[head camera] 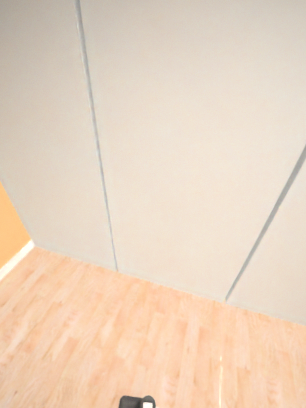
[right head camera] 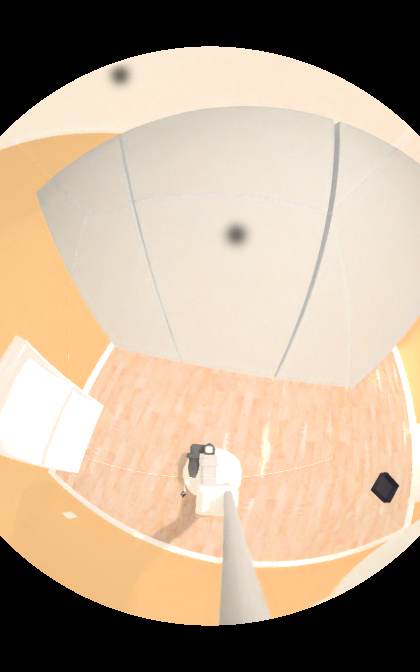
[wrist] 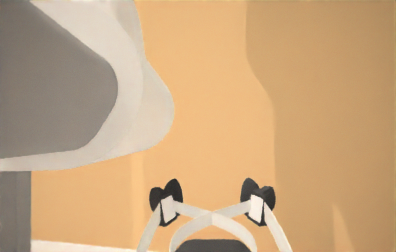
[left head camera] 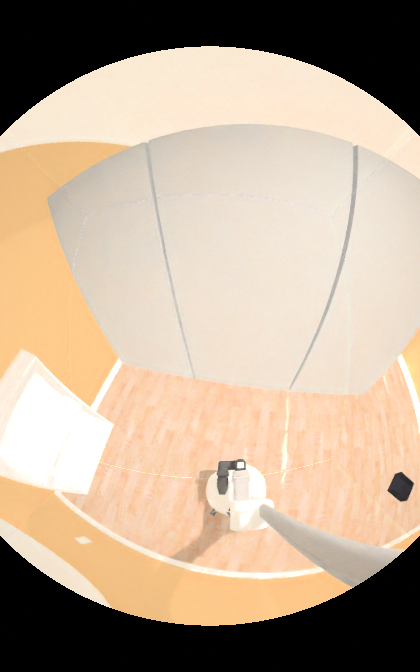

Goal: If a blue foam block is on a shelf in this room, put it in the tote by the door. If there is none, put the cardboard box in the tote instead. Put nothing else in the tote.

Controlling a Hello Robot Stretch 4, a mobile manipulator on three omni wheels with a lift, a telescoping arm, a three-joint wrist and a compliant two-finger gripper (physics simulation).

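Frame: origin at the robot's base, x back, y right, z up, level; millimetres.
Where they show: gripper, fingertip midpoint: (wrist: 211, 192).
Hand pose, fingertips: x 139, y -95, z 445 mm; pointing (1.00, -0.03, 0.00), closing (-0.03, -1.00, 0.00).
After its pixels a point has its place.
A small black open-looking box (left head camera: 400, 486) (right head camera: 385, 487) stands on the floor at the far right of both side head views; it may be the tote, and its inside is too dark to make out. My gripper (wrist: 211, 192) @[x 139, y -96, z 445 mm] is open and empty in the wrist view, with an orange wall behind its fingertips. The fingertips also show small beside the base in the left head view (left head camera: 221, 512). The gripper is far from the black box. No blue foam block, cardboard box or shelf shows in these views.
A large pale grey panelled surface (head camera: 165, 150) @[x -974, y -3, z 1171 mm] (left head camera: 250, 280) (right head camera: 230, 280) with dark vertical seams rises ahead. A bright white box-shaped form (left head camera: 82, 455) (right head camera: 72, 432) stands at the left by the orange wall (left head camera: 30, 280) (right head camera: 25, 270). The wood floor (head camera: 165, 345) @[x -523, y 91, z -27 mm] runs up to the grey panels.
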